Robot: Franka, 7 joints.
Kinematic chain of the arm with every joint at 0, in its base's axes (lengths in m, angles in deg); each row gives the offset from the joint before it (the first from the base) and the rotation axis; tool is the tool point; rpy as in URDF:
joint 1: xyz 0 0 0.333 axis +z
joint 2: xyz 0 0 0 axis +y
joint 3: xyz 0 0 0.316 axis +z
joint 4: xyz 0.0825 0 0 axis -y
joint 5: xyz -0.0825 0 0.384 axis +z
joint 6: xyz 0 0 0 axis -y
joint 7: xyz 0.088 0 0 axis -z
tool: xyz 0 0 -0.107 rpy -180 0 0
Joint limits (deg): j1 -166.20..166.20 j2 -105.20..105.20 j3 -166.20..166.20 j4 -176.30..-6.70 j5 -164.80..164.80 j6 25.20..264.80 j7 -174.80..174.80
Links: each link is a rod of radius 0.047 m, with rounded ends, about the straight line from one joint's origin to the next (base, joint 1, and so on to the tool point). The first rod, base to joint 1, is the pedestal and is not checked.
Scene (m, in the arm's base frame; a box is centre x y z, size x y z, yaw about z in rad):
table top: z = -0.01
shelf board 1: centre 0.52 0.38 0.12 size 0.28 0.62 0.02 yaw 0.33
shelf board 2: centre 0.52 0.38 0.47 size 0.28 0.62 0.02 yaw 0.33
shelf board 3: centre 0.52 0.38 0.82 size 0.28 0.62 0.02 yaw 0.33
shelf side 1: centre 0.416 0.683 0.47 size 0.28 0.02 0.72 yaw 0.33
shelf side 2: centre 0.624 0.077 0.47 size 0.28 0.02 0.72 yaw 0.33
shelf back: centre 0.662 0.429 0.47 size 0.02 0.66 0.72 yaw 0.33
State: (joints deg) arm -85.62 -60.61 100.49 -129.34 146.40 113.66 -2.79
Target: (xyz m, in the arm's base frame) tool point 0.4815 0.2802 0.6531
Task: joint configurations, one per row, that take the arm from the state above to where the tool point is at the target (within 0.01 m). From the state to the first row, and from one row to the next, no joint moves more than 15 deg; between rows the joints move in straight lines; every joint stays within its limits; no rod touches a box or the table.
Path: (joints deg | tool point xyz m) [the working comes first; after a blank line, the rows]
Joints at the target: -68.94 -62.12 63.19 -115.12 150.45 112.15 -2.79
Straight joint move there: touches shelf board 2.

1: -73.74 -62.73 96.65 -140.25 145.91 114.82 -2.79 | 0.4679 0.1894 0.2551
2: -61.86 -64.84 92.81 -151.17 145.42 115.98 -2.79 | 0.4063 0.1736 0.2548
3: -49.97 -66.96 88.97 -162.08 144.94 117.13 -2.79 | 0.3482 0.1478 0.2586
4: -38.09 -69.07 85.13 -173.00 144.45 118.29 -2.79 | 0.2952 0.1128 0.2627
5: -40.30 -75.13 71.44 -164.05 146.29 117.97 -2.79 | 0.3379 0.1547 0.3758
6: -42.51 -81.19 57.76 -155.11 148.13 117.65 -2.79 | 0.3378 0.1863 0.5131
7: -44.73 -87.25 44.08 -146.17 149.97 117.33 -2.79 | 0.2832 0.2122 0.6531
8: -52.80 -78.88 50.45 -135.82 150.13 115.60 -2.79 | 0.3535 0.2450 0.6525
9: -60.87 -70.50 56.82 -125.47 150.29 113.88 -2.79 | 0.4215 0.2675 0.6497
10: -68.94 -62.12 63.19 -115.12 150.45 112.15 -2.79 | 0.4815 0.2802 0.6531

